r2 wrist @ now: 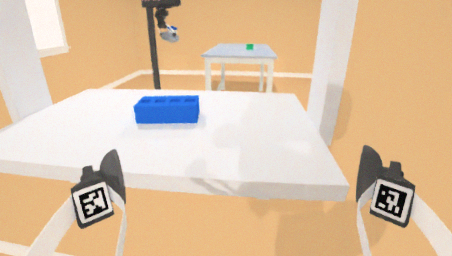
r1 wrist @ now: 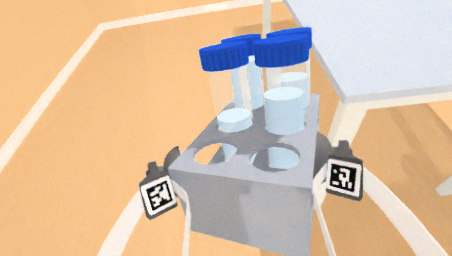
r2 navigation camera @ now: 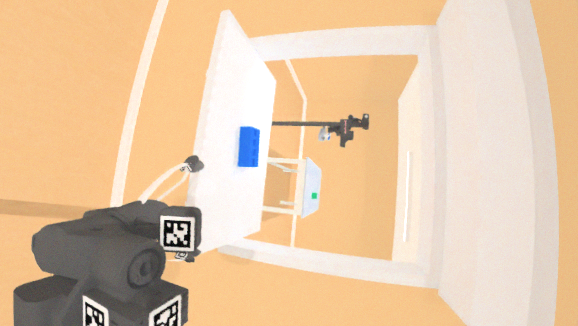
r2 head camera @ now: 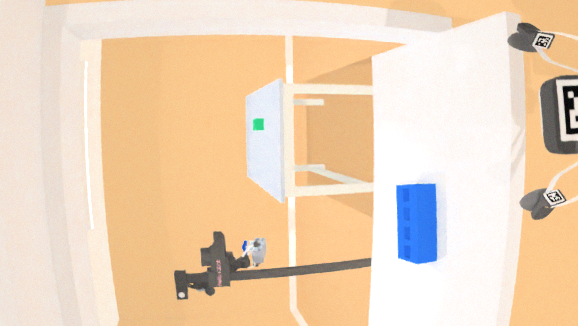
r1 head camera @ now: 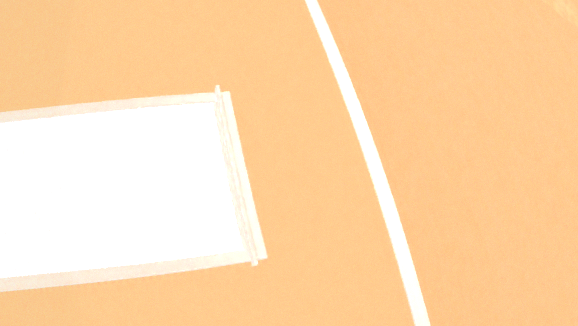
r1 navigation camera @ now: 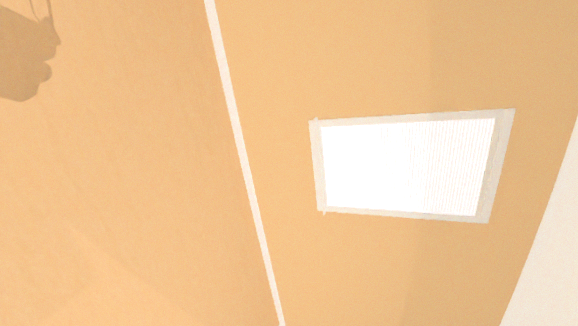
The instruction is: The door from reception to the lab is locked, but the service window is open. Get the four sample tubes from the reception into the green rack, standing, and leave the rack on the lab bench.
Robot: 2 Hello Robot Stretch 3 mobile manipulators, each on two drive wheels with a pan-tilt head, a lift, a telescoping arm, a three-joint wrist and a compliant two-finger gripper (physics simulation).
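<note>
My r1 gripper (r1 wrist: 248,152) is shut on a grey rack (r1 wrist: 250,205) (r2 head camera: 259,251), held in the air. Blue-capped sample tubes (r1 wrist: 284,75) stand in its rear holes; its two front holes are empty. The lab bench (r1 wrist: 395,50) (r2 head camera: 265,155) (r2 wrist: 225,52) is beyond the rack, at the upper right of the r1 wrist view. The green rack (r2 head camera: 258,124) (r2 navigation camera: 314,196) (r2 wrist: 249,47) stands on the bench, apart from r1's gripper. My r2 gripper (r2 wrist: 241,174) (r2 head camera: 529,121) is open and empty at the reception edge of the window counter (r2 wrist: 260,145) (r2 head camera: 440,125) (r2 navigation camera: 225,110).
A blue rack (r2 head camera: 417,223) (r2 navigation camera: 248,146) (r2 wrist: 167,110) with empty pockets stands on the counter. White window posts (r2 wrist: 335,60) (r2 wrist: 22,60) flank the opening. r1's dark mast (r2 head camera: 325,268) (r2 wrist: 153,50) stands behind the counter. r1's head and navigation views show a wall window (r1 head camera: 110,190) (r1 navigation camera: 400,165).
</note>
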